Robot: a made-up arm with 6 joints. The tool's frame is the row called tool.
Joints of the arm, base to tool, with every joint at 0 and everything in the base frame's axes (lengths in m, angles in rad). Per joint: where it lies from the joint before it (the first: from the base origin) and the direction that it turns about. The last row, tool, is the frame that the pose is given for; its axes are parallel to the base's.
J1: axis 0 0 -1 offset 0 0 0.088
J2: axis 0 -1 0 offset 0.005 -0.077 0.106
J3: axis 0 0 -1 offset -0.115 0.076 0.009
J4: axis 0 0 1 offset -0.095 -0.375 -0.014
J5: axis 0 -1 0 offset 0.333 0.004 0.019
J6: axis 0 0 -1 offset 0.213 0.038 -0.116
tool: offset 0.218 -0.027 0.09
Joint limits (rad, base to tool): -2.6..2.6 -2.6..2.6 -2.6..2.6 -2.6..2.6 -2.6..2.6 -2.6..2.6
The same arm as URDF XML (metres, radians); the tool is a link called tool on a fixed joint. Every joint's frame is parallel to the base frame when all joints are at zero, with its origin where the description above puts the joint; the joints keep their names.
<robot name="arm">
<link name="base"/>
<link name="link1"/>
<link name="link2"/>
<link name="link3"/>
<link name="link4"/>
<link name="link5"/>
<link name="link6"/>
<link name="tool"/>
<joint name="J1" type="revolute"><parent link="base"/><child link="link1"/><origin xyz="0 0 0.088" rpy="0 0 0"/><axis xyz="0 0 -1"/><limit lower="-2.6" upper="2.6"/></joint>
<joint name="J2" type="revolute"><parent link="link1"/><child link="link2"/><origin xyz="0.005 -0.077 0.106" rpy="0 0 0"/><axis xyz="0 -1 0"/><limit lower="-2.6" upper="2.6"/></joint>
<joint name="J3" type="revolute"><parent link="link2"/><child link="link3"/><origin xyz="-0.115 0.076 0.009" rpy="0 0 0"/><axis xyz="0 0 -1"/><limit lower="-2.6" upper="2.6"/></joint>
<joint name="J4" type="revolute"><parent link="link3"/><child link="link4"/><origin xyz="-0.095 -0.375 -0.014" rpy="0 0 0"/><axis xyz="0 0 1"/><limit lower="-2.6" upper="2.6"/></joint>
<joint name="J5" type="revolute"><parent link="link4"/><child link="link5"/><origin xyz="0.333 0.004 0.019" rpy="0 0 0"/><axis xyz="0 -1 0"/><limit lower="-2.6" upper="2.6"/></joint>
<joint name="J6" type="revolute"><parent link="link5"/><child link="link6"/><origin xyz="0.213 0.038 -0.116" rpy="0 0 0"/><axis xyz="0 0 -1"/><limit lower="-2.6" upper="2.6"/></joint>
<joint name="tool_fixed" type="fixed"><parent link="link6"/><child link="tool"/><origin xyz="0.218 -0.027 0.09" rpy="0 0 0"/></joint>
</robot>

